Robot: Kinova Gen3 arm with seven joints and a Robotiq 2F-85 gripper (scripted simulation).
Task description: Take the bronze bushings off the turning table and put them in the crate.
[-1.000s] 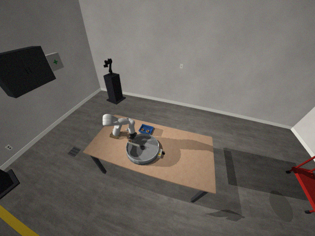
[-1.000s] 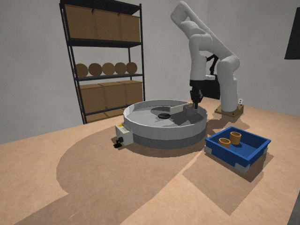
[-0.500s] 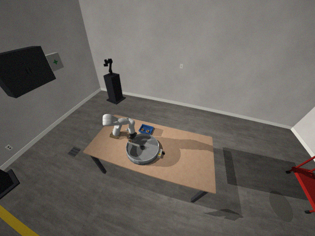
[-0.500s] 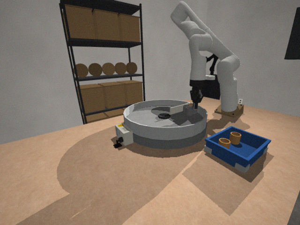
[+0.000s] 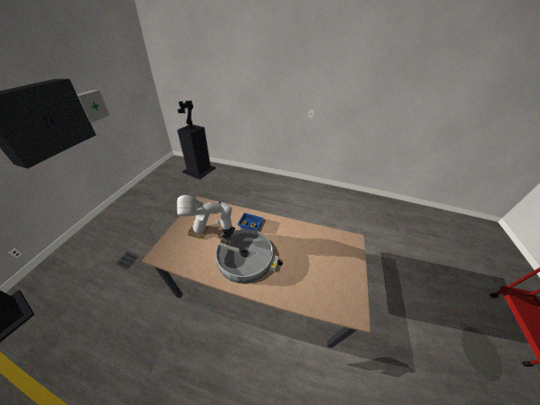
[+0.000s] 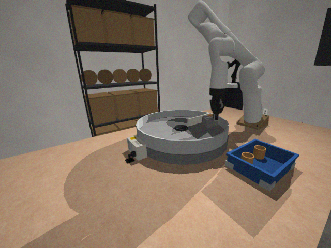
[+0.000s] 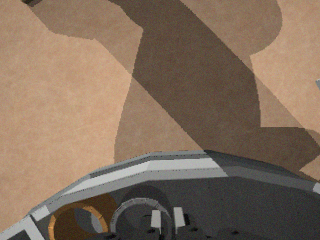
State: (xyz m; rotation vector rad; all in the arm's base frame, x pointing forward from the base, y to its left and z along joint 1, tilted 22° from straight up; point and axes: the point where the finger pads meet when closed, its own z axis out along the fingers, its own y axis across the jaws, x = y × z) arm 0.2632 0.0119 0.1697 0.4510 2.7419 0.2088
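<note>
Right now my hand is 170 mm short of the grey turning table, 50 mm above it and 40 mm to the left of it. The rest, counted from my hand: blue crate 280 mm to the left, 70 mm below, 30 mm ahead.
</note>
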